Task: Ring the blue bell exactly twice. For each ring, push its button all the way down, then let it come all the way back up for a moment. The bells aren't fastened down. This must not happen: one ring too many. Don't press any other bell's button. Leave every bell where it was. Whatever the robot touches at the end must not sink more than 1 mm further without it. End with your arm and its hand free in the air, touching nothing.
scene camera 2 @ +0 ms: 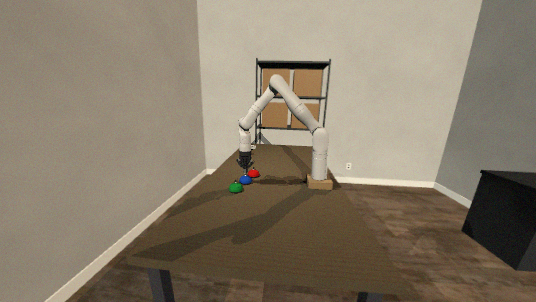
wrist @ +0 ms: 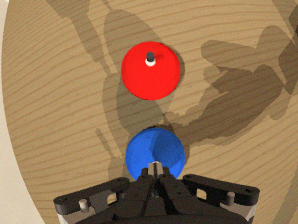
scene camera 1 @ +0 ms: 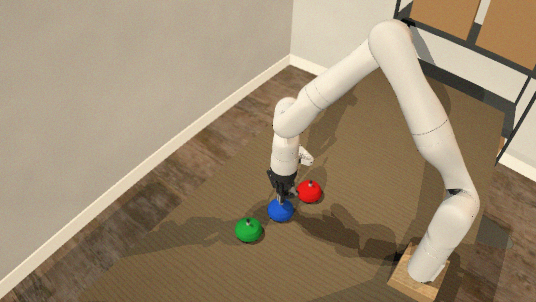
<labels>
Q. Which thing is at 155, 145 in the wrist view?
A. A blue bell.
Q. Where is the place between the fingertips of my gripper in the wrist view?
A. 155, 171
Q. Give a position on a red bell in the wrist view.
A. At 146, 78
</labels>
